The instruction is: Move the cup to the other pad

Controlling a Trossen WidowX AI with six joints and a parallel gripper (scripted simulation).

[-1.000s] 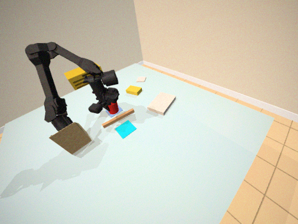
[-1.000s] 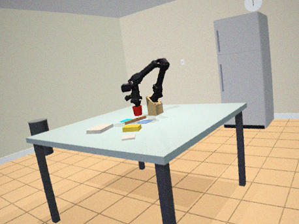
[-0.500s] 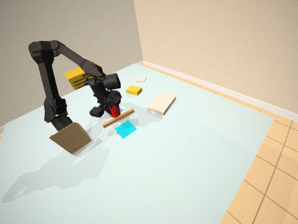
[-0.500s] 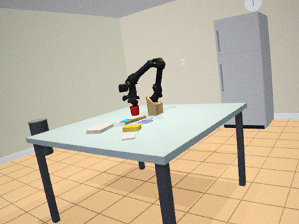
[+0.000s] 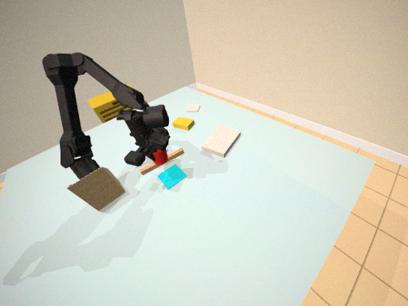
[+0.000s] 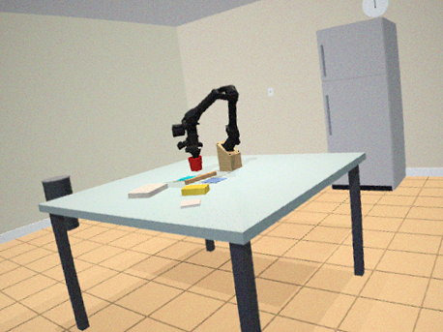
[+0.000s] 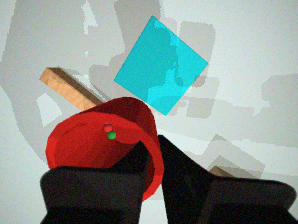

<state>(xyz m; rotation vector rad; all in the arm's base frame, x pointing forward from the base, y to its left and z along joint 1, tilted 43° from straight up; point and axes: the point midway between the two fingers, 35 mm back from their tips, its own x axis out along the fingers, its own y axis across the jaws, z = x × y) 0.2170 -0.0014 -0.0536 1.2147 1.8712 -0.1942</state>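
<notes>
The green marble lies 40 mm to the left of my gripper tip, 30 mm ahead of it and 20 mm below it. Also, from my gripper tip: wooden bar: 80 mm below, 50 mm to the left, 30 mm ahead; cyan pad: 90 mm below, 50 mm to the right, 30 mm ahead; red cup: 20 mm to the left, 20 mm ahead.
</notes>
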